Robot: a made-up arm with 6 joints.
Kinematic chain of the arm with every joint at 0, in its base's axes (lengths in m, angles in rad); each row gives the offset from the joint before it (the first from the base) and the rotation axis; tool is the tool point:
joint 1: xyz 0 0 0.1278 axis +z
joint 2: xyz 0 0.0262 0 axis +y
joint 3: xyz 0 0 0.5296 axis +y
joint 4: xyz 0 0 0.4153 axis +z
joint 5: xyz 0 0 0 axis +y
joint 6: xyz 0 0 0.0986 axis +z
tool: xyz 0 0 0
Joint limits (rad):
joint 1: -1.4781..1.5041
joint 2: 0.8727..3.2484
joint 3: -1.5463..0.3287
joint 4: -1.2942..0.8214
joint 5: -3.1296..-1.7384
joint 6: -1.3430..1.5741
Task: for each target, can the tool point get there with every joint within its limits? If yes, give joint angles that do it. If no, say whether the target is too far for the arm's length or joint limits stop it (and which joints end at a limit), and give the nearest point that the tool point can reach.
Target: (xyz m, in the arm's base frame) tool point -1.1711 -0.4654 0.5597
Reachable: no: too far | nearest point -0.0084 -0.3960 0.6066 | short by 1.166 m
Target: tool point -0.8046 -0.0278 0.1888
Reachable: no: joint limits stop it (at a limit: joint 1, joint 2, joint 3) | nearest point -0.0934 0.1309 0.7337 | short by 0.910 m
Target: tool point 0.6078 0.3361 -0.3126
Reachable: yes | joints 0.5036 2.5484 -0.7433 0.2690 -1.8529 -0.7653
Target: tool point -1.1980 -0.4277 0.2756
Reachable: no: too far | nearest point 0.0072 -0.5624 0.3909 | short by 1.218 m
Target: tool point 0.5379 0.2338 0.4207
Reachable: yes | joints 0.2759 1.6724 -1.3772 -0.8187 -2.3302 0.4432
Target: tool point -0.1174 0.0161 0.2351
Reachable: no: joint limits stop it (at a limit: joint 1, joint 2, joint 3) | nearest point -0.0335 0.1257 0.6983 | short by 0.483 m
